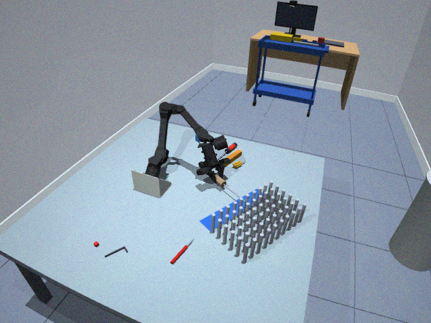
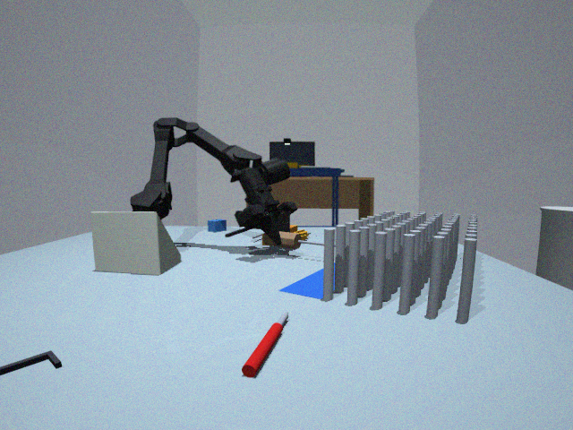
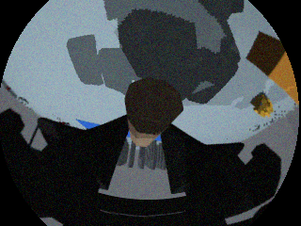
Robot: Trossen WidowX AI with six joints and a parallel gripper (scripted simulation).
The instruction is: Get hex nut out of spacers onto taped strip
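Right now the blue taped strip is 15 cm ahead of my gripper tip, 10 cm to the right of it and 3 cm below it. Round my gripper tip: orange block (23 cm to the left, 6 cm behind, 2 cm below); then red-handled screwdriver (42 cm to the right, 8 cm ahead, 2 cm below); then pick tool (9 cm ahead, 4 cm to the right).
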